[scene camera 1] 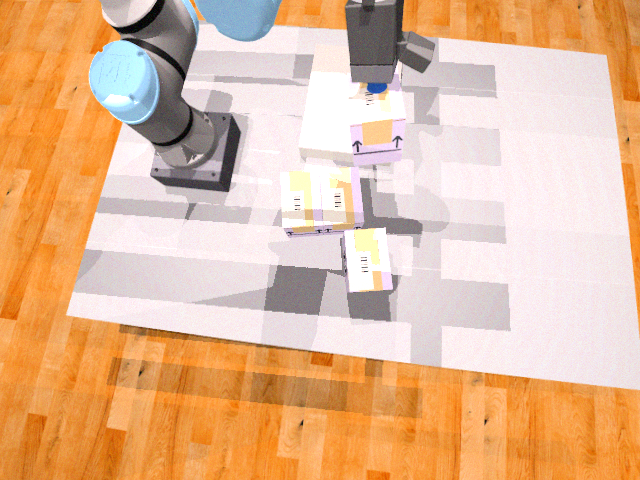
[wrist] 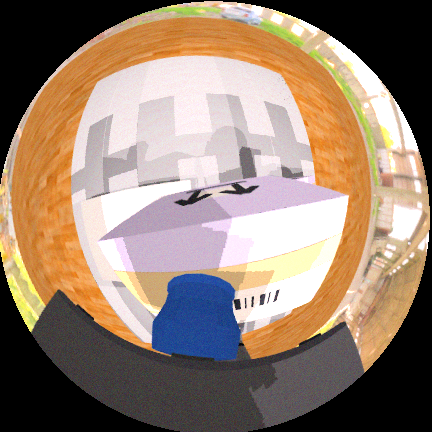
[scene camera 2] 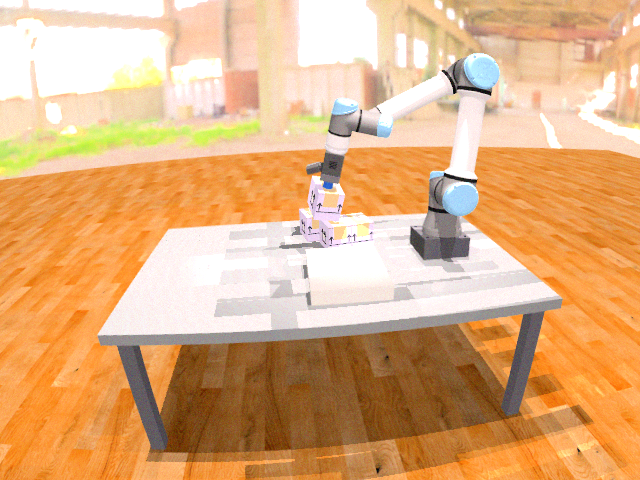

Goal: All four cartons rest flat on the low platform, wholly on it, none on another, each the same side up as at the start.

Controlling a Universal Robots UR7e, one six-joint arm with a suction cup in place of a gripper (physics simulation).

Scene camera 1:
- low white platform: 325, 134, on the table
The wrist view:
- my suction cup: 197, 318
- low white platform: 100, 214
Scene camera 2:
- low white platform: 338, 275
